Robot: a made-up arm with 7 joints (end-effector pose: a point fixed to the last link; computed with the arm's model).
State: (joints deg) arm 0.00 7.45 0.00 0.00 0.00 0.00 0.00
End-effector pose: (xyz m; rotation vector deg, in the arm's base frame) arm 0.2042 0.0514 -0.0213 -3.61 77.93 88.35
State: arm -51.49 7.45 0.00 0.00 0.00 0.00 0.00
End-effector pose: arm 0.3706 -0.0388 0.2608 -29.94 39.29 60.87
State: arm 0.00 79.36 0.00 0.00 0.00 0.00 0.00
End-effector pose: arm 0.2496 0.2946 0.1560 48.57 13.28 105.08
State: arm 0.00 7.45 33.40 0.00 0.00 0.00 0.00
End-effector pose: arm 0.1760 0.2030 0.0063 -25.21 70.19 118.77
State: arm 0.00 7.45 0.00 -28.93 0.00 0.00 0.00
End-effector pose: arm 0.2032 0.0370 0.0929 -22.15 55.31 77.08
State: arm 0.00 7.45 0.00 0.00 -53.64 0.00 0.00
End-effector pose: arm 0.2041 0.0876 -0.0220 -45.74 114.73 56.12
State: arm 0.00 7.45 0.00 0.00 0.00 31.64 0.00
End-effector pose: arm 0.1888 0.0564 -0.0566 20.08 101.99 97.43
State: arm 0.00 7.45 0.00 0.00 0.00 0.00 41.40
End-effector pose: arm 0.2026 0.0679 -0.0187 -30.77 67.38 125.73
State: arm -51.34 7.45 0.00 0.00 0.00 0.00 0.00
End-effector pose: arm 0.3705 -0.0385 0.2598 -29.88 39.41 60.96
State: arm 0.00 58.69 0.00 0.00 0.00 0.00 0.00
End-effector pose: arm 0.2291 0.2518 0.0760 34.39 33.22 103.42
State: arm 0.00 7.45 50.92 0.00 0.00 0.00 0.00
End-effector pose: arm 0.1285 0.2678 0.0272 -37.57 63.51 133.81
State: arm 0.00 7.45 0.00 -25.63 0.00 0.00 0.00
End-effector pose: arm 0.2063 0.0385 0.0801 -20.18 57.91 78.49
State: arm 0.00 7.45 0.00 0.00 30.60 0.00 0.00
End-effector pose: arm 0.2008 0.0354 -0.0348 19.50 52.13 99.21
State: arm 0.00 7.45 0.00 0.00 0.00 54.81 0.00
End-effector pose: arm 0.1666 0.0594 -0.0744 39.98 118.85 101.37
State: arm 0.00 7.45 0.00 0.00 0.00 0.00 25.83
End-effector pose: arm 0.2046 0.0619 -0.0200 -20.09 72.49 112.05
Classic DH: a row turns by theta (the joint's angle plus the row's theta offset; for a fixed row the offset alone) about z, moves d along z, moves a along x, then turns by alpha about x. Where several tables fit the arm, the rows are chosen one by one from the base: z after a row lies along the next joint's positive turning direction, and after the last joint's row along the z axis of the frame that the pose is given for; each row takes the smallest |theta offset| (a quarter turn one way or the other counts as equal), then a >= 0, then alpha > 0; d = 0 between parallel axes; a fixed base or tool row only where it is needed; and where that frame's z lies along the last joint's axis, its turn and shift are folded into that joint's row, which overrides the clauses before.
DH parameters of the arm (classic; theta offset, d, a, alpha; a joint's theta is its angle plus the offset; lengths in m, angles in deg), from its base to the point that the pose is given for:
base (fixed): -4.07 0.2978 -0.0173 -74.51
joint 1: -75.12 0.0452 -0.008 -90
joint 2: 74 0.0217 0.0097 90
joint 3: 90 -0.2585 0.0414 -90
joint 4: 90 -0.0068 0.0372 90
joint 5: 0 0.1597 -0.03 -90
joint 6: -90 -0.0072 0.0477 90
joint 7: -28.77 0.0055 0.0228 -67.64
tool (fixed): 121.28 0.0069 0 0

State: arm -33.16 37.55 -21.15 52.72 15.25 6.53 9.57
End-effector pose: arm 0.3080 0.1992 -0.0375 53.04 41.48 121.37
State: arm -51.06 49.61 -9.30 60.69 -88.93 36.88 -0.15
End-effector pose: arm 0.3693 0.2977 0.1268 -39.00 138.82 64.36
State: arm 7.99 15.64 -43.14 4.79 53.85 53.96 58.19
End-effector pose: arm 0.0467 -0.0205 -0.0982 41.85 -11.89 131.16
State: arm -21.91 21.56 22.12 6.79 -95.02 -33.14 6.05
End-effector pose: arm 0.2667 0.2726 0.0886 -118.42 73.82 31.92
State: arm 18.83 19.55 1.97 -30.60 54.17 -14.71 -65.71
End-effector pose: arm 0.0979 0.0638 0.0016 86.42 27.26 51.34
